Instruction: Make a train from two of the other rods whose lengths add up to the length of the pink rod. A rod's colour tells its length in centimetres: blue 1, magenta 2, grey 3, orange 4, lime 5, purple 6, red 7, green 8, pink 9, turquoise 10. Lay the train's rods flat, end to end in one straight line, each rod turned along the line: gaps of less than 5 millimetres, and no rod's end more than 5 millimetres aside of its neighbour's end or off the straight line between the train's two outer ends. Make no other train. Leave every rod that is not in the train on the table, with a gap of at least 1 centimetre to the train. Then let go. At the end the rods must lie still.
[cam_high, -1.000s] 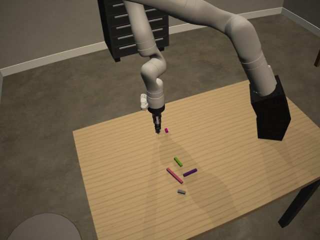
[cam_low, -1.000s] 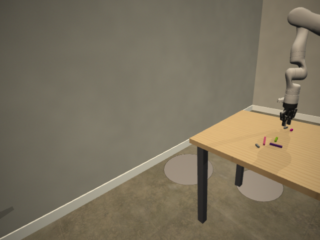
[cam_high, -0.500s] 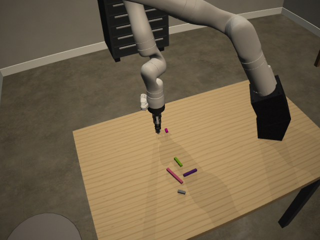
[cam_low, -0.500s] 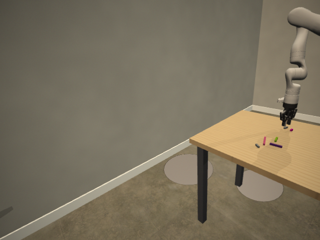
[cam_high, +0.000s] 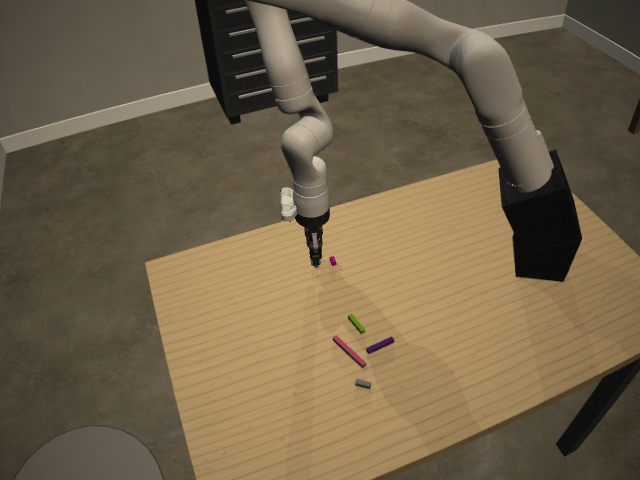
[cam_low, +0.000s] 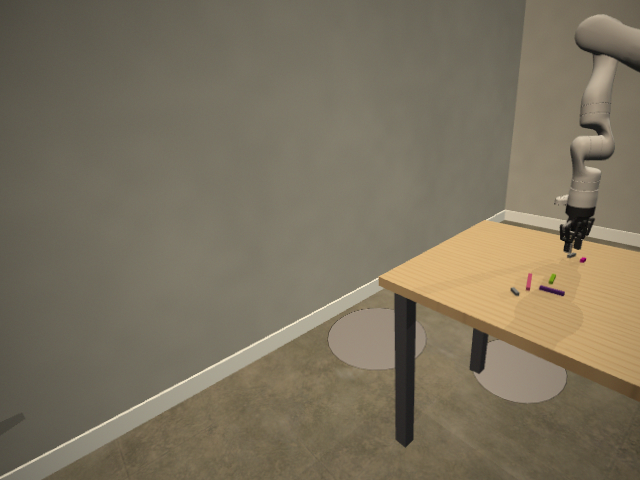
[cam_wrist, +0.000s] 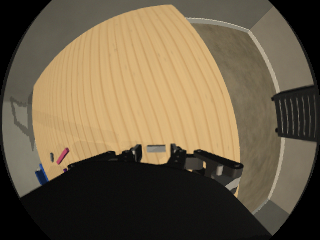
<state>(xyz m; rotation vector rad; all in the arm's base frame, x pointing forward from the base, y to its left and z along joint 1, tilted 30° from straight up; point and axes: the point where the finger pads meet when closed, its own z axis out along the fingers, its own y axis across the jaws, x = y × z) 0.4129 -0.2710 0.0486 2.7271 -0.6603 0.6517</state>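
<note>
My gripper is now 30 mm past the magenta rod, 30 mm to the right of it and 30 mm above it. Round my hand: lime rod (40 mm ahead, 200 mm to the left, 30 mm below); purple rod (40 mm ahead, 270 mm to the left, 30 mm below); pink rod (90 mm ahead, 240 mm to the left, 30 mm below).
</note>
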